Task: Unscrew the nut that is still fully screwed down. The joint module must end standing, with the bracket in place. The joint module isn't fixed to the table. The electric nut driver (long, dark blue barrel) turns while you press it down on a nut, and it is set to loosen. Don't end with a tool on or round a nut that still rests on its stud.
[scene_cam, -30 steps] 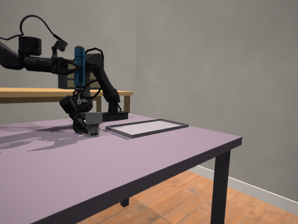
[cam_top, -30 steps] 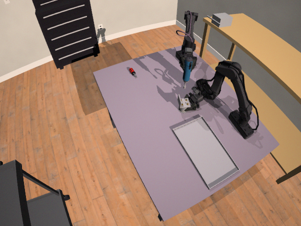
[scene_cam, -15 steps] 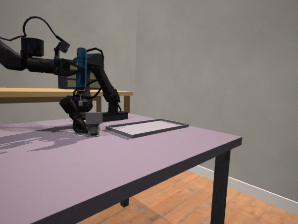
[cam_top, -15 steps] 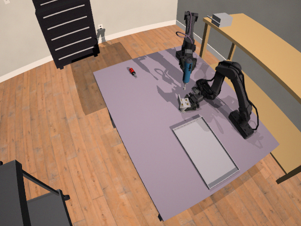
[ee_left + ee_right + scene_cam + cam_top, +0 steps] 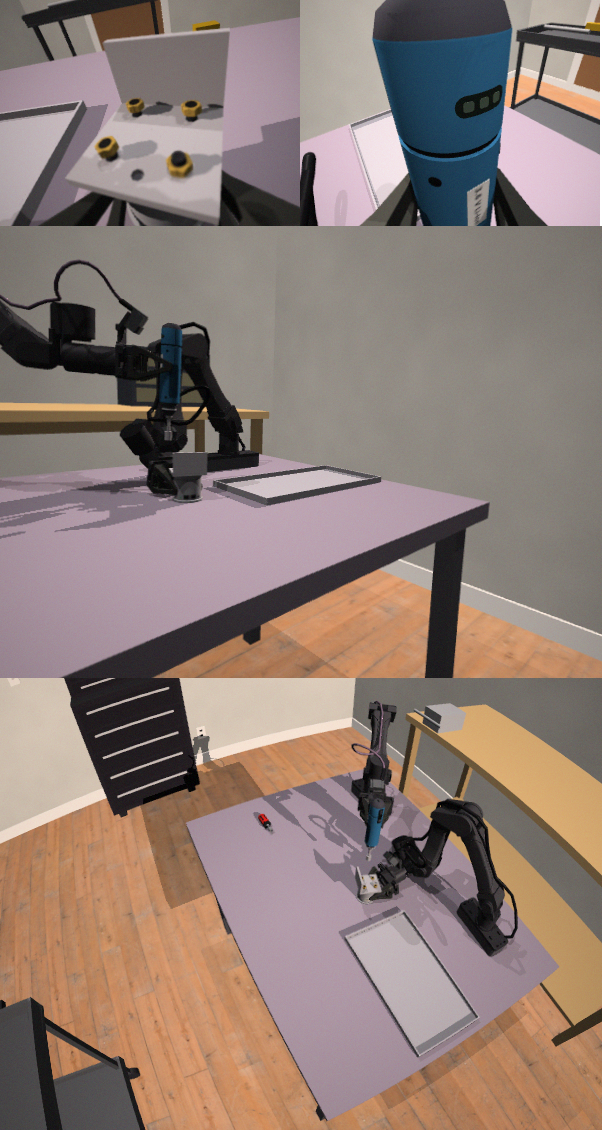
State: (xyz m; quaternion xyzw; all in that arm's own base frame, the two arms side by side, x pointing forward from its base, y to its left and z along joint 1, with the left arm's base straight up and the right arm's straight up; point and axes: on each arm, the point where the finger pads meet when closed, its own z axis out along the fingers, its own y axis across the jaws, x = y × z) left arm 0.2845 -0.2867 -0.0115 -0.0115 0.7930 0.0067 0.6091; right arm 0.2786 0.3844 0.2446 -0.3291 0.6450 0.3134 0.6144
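Right now my left hand is 1 cm below the joint module. Round my left hand: shallow tray (32 cm to the left, 3 cm ahead, 2 cm below); white L-shaped bracket (5 cm above); socket (13 cm above, 4 cm to the right, 1 cm behind).
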